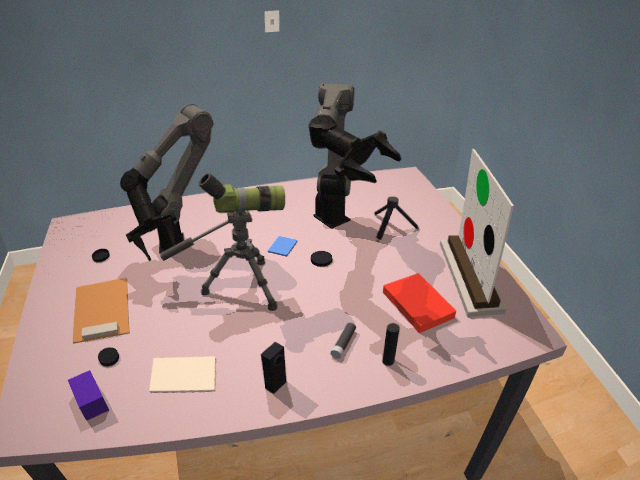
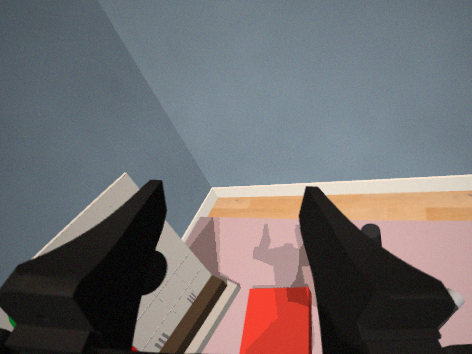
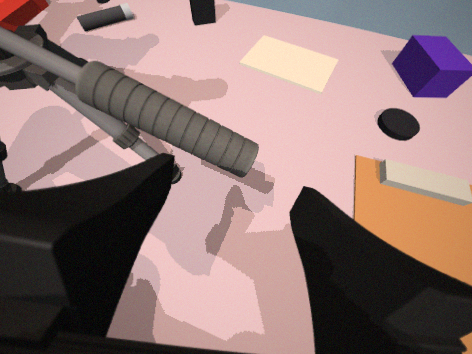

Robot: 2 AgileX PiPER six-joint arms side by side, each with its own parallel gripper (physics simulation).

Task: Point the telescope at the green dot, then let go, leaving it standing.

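The green telescope (image 1: 250,198) stands upright on its dark tripod (image 1: 263,284), its wide front end facing right, toward the side where the white board stands. The green dot (image 1: 482,187) is at the top of the white board (image 1: 502,217) (image 2: 115,197). The ribbed pan handle (image 1: 177,249) (image 3: 167,120) slopes down to the left from the tripod head. My right gripper (image 1: 160,240) (image 3: 237,186) is open and empty, with the handle's end just beyond its fingertips. My left gripper (image 1: 386,168) (image 2: 233,198) is open and empty, raised well away from the telescope.
A small black tripod (image 1: 392,202) stands below the left gripper. A red box (image 1: 418,299) (image 2: 277,320) lies before the board. A grey flashlight (image 1: 343,339) (image 3: 102,19), black cylinder (image 1: 390,345) and black box (image 1: 273,367) are near the front edge; a purple block (image 1: 87,393) (image 3: 432,65) is front left.
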